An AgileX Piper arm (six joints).
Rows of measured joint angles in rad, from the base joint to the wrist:
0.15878, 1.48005, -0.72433, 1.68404, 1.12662, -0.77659
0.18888, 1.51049, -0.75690, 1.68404, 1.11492, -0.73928
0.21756, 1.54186, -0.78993, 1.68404, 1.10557, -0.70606
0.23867, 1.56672, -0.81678, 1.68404, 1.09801, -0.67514
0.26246, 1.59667, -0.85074, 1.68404, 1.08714, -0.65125
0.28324, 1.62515, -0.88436, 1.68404, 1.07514, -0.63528
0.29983, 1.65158, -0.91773, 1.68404, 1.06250, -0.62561
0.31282, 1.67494, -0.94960, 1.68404, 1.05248, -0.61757
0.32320, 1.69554, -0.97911, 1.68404, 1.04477, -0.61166
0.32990, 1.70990, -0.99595, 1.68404, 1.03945, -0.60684
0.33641, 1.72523, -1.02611, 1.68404, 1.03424, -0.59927
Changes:
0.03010, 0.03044, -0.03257, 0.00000, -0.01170, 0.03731
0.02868, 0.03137, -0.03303, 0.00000, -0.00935, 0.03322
0.02111, 0.02486, -0.02685, 0.00000, -0.00756, 0.03092
0.02379, 0.02995, -0.03396, 0.00000, -0.01087, 0.02389
0.02078, 0.02848, -0.03362, 0.00000, -0.01200, 0.01597
0.01659, 0.02643, -0.03337, 0.00000, -0.01264, 0.00967
0.01299, 0.02336, -0.03187, 0.00000, -0.01002, 0.00804
0.01038, 0.02060, -0.02951, 0.00000, -0.00771, 0.00591
0.00670, 0.01436, -0.01684, 0.00000, -0.00532, 0.00482
0.00651, 0.01533, -0.03016, 0.00000, -0.00521, 0.00757

